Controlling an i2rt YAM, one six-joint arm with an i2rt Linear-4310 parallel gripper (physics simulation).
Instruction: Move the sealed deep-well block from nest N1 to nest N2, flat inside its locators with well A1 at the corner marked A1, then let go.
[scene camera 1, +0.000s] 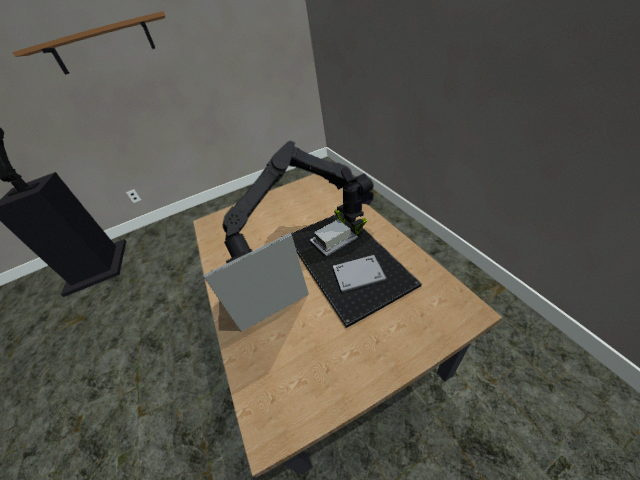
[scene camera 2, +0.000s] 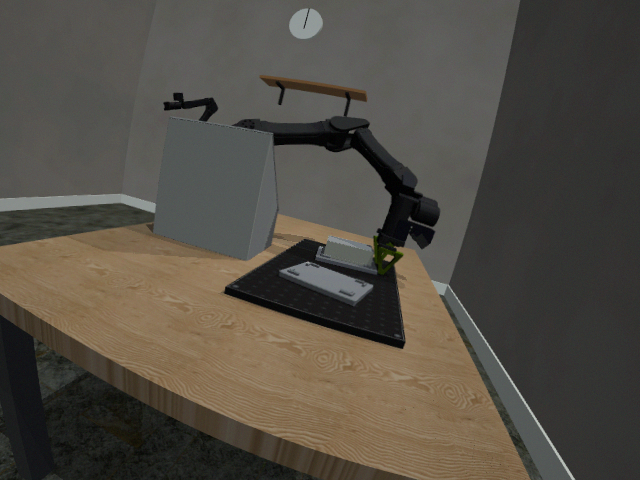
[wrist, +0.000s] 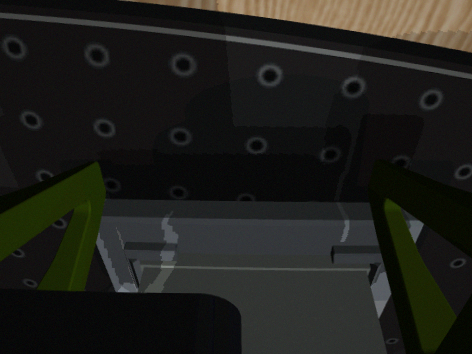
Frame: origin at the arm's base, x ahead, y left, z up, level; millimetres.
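Where they show: gripper, between the fingertips: (scene camera 2: 378, 268) (wrist: 236, 175); arm's base, origin of its link: (scene camera 1: 243, 259) (scene camera 2: 221, 160).
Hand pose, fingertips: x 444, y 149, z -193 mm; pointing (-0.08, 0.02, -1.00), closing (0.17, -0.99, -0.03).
Each offset is from my fingertips to the centre of the thing. Level surfaces: height alone.
The sealed deep-well block {91 mm back, 23 mm right, 31 mm up} (scene camera 1: 332, 235) (scene camera 2: 348, 252) (wrist: 310, 310), pale grey-green, sits upright in nest N1 {91 mm back, 23 mm right, 7 mm up} (scene camera 1: 326, 252) (scene camera 2: 343, 265) (wrist: 250, 231). Nest N2 {95 mm back, 239 mm right, 7 mm up} (scene camera 1: 359, 273) (scene camera 2: 325, 282) is a flat grey plate with corner locators and nothing on it. My gripper (scene camera 1: 351, 222) (scene camera 2: 383, 258) (wrist: 236, 175) has green fingers and is open, low at the block's right end in the scene views. In the wrist view the fingers stand wide, left and right of N1's end, with nothing gripped. The A1 marks cannot be read, and a dark part hides some of the block in the wrist view.
Both nests are on a black perforated board {94 mm back, 134 mm right, 8 mm down} (scene camera 1: 382, 297) (scene camera 2: 320, 311) on the wooden table {15 mm down} (scene camera 1: 372, 356) (scene camera 2: 248, 330). A tall grey box (scene camera 1: 261, 284) (scene camera 2: 211, 186) stands beside the board, near the arm's base.
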